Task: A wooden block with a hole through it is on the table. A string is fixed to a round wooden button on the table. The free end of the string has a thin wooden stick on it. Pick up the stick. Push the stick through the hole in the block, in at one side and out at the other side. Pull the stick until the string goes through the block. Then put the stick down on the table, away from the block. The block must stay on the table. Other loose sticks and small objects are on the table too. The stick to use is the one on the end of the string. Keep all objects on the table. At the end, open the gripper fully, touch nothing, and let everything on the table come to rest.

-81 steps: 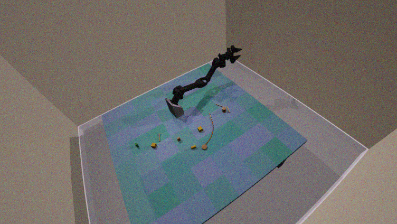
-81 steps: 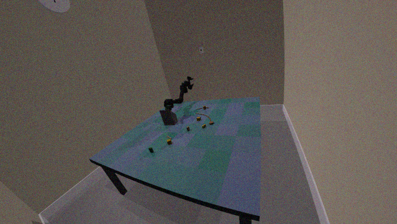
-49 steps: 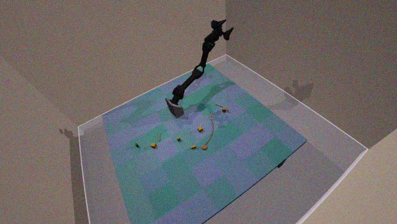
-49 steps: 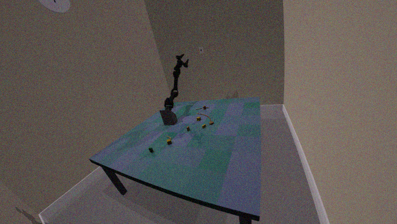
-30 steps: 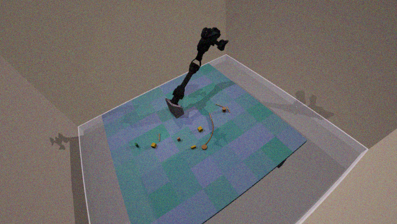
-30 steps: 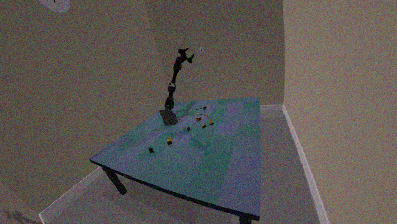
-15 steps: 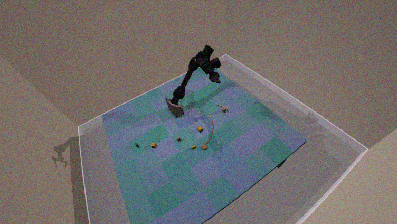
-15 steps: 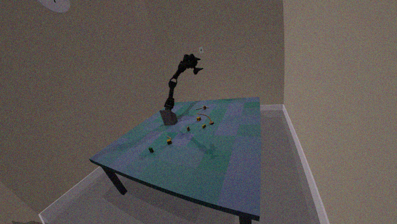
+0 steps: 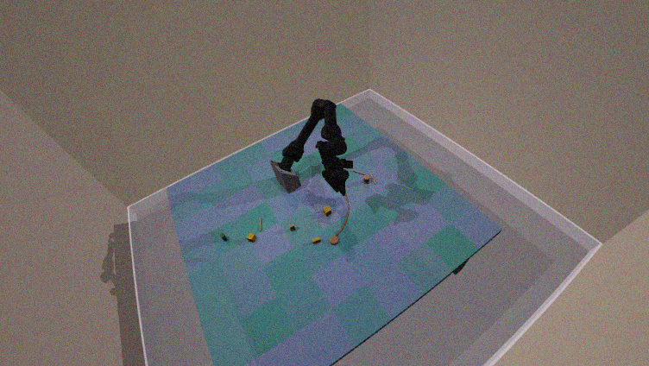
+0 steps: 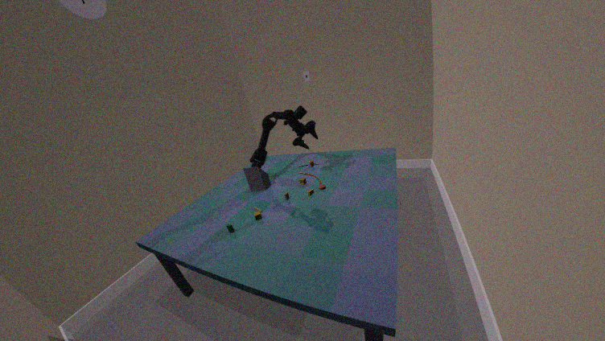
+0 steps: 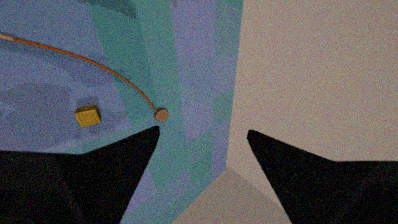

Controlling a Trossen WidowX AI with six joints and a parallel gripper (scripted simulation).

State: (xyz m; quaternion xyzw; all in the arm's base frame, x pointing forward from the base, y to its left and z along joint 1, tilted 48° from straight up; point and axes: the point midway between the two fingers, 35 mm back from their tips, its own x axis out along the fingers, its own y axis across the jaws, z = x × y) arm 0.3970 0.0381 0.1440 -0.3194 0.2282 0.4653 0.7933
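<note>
My gripper tip is 10 cm past the yellow block, 4 cm to the left of it and 23 cm above it. The rest, counted from my gripper tip: thin wooden stick: 17 cm behind, 10 cm to the left, 24 cm below; round wooden button: 5 cm ahead, 8 cm to the right, 24 cm below; short wooden piece: 11 cm behind, 22 cm to the right, 22 cm below.
</note>
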